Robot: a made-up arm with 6 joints. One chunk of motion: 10 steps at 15 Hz.
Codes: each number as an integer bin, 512 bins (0 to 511) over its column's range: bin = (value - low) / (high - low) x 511, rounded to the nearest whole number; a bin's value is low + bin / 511 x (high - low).
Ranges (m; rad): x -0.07..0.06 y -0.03..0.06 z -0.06..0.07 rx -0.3..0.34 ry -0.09..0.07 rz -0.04..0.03
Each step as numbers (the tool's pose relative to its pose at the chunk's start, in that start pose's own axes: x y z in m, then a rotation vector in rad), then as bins.
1 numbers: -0.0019 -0.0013 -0.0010 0.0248 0.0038 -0.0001
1 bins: 268 163 232 259 300 291
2 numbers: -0.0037 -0.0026 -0.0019 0.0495 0.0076 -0.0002
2 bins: 261 156 228 279 312 291
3 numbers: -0.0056 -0.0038 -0.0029 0.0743 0.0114 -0.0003
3 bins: 253 149 224 299 324 290
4 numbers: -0.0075 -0.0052 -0.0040 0.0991 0.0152 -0.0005
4 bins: 246 141 220 319 336 288
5 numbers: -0.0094 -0.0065 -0.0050 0.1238 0.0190 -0.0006
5 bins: 238 133 216 338 348 288
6 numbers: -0.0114 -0.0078 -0.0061 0.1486 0.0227 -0.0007
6 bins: 230 126 212 358 360 287
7 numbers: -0.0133 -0.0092 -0.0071 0.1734 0.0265 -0.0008
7 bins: 223 118 208 378 372 286
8 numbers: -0.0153 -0.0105 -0.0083 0.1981 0.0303 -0.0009
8 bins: 215 111 203 398 384 285
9 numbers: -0.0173 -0.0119 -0.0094 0.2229 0.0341 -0.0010
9 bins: 207 103 199 418 396 285
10 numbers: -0.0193 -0.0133 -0.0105 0.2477 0.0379 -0.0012
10 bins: 199 95 195 437 408 283
